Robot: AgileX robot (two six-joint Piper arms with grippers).
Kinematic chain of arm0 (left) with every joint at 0, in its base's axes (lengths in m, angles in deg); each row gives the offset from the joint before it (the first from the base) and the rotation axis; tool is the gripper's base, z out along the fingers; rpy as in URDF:
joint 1: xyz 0 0 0.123 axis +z
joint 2: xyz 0 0 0 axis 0.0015 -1 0
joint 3: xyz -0.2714 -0.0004 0.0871 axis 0.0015 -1 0
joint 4: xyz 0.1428 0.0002 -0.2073 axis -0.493 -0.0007 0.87
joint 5: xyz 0 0 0 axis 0.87 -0.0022 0.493
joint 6: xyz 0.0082 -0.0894 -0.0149 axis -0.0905 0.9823 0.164
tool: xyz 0 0 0 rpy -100.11 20.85 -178.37
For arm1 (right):
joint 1: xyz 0 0 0.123 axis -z
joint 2: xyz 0 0 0 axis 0.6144 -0.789 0
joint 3: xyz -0.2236 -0.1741 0.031 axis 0.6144 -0.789 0
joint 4: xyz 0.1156 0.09 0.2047 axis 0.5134 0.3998 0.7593
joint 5: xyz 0 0 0 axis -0.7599 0.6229 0.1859
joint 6: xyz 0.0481 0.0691 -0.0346 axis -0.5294 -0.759 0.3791
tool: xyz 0 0 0 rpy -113.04 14.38 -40.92
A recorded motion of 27 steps. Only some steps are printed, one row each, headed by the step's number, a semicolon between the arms.
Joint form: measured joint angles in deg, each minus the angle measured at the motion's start. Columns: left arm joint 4, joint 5, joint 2, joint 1, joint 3, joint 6; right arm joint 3, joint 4, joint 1, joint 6, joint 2, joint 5.
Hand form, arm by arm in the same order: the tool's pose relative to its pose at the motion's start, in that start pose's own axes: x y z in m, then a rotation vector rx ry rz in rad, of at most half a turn. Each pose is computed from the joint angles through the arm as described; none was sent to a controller.
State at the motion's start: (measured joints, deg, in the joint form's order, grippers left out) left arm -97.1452 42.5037 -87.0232 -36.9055 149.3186 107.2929; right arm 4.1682 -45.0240 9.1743 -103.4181 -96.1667 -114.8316
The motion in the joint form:
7: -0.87 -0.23 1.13 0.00 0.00 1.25; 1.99 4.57 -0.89 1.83 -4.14 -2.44
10: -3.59 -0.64 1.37 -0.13 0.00 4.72; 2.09 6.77 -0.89 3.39 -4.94 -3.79
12: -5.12 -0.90 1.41 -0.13 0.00 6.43; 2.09 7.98 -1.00 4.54 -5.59 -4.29
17: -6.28 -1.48 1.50 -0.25 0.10 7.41; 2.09 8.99 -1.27 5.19 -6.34 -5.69
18: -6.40 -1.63 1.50 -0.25 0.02 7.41; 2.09 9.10 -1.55 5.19 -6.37 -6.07
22: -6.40 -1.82 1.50 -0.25 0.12 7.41; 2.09 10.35 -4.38 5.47 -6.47 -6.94
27: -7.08 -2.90 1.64 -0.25 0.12 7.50; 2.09 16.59 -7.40 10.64 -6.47 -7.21
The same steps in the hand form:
7: -0.0036 0.0003 -0.0086 -0.0031 -0.0189 -0.0113; 0.0095 -0.0018 0.0155 0.0223 -0.0210 0.0368
10: -0.0046 0.0020 -0.0105 -0.0281 -0.0298 -0.0334; 0.0113 -0.0040 0.0174 0.0423 -0.0386 0.0402
12: -0.0051 0.0034 -0.0109 -0.0440 -0.0350 -0.0423; 0.0143 -0.0047 0.0189 0.0527 -0.0394 0.0380
17: -0.0054 0.0039 -0.0120 -0.0571 -0.0356 -0.0430; 0.0165 -0.0039 0.0208 0.0551 -0.0535 0.0415
18: -0.0049 0.0043 -0.0118 -0.0601 -0.0327 -0.0412; 0.0159 -0.0021 0.0213 0.0503 -0.0600 0.0426
22: -0.0051 0.0043 -0.0121 -0.0612 -0.0315 -0.0416; 0.0137 0.0144 0.0252 0.0136 -0.0780 0.0508
27: -0.0044 0.0057 -0.0132 -0.0769 -0.0216 -0.0348; 0.0110 0.0262 0.0281 0.0419 -0.0958 0.0341

